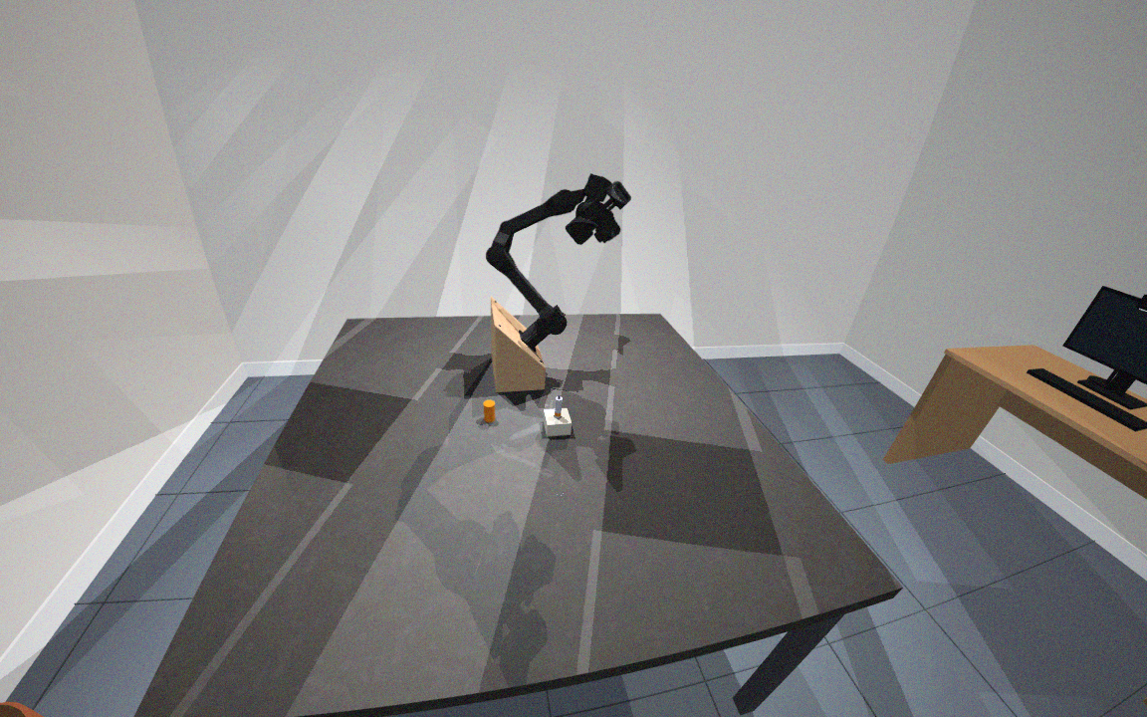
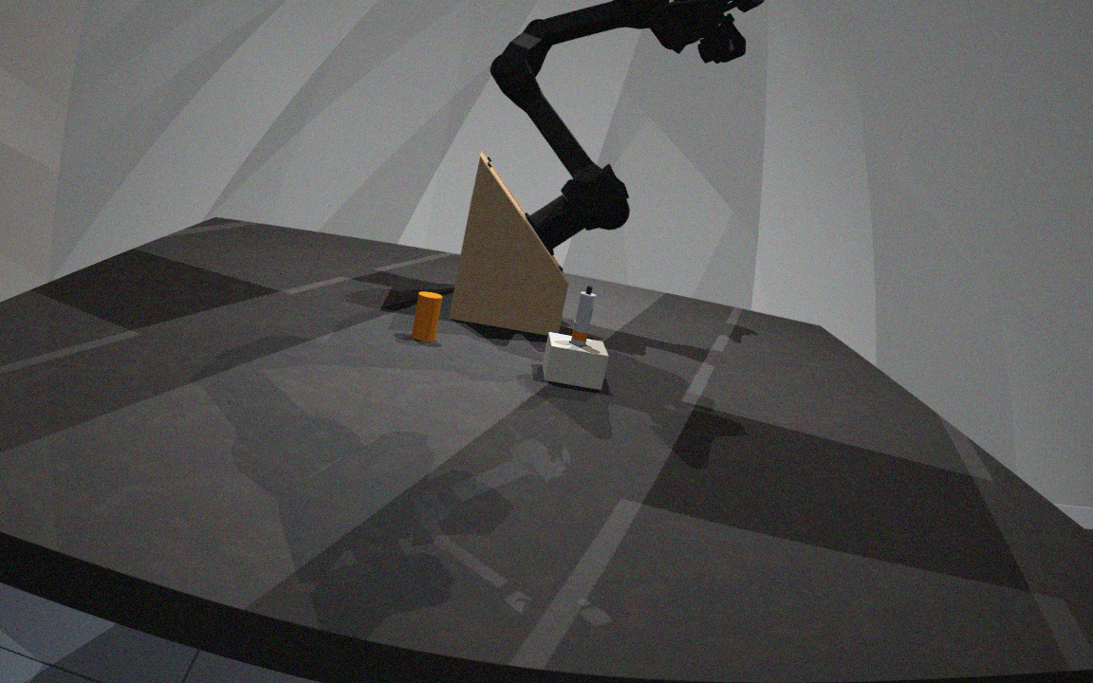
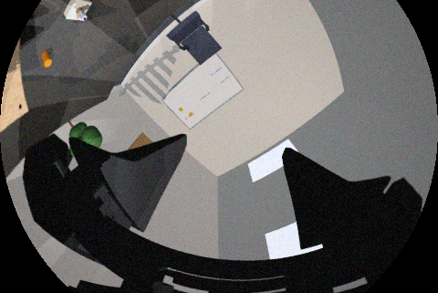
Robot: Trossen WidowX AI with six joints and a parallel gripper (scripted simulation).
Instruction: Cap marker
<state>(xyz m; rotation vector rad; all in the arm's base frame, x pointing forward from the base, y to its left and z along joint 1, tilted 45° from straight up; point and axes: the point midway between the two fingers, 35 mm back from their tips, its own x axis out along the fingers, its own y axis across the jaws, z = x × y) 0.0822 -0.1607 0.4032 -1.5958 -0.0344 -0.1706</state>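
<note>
The orange cap lies 50 cm below my gripper tip, 30 cm to the right of it and 10 cm ahead of it. Also, from my gripper tip: white holder block: 50 cm below, 16 cm ahead, 12 cm to the right.
</note>
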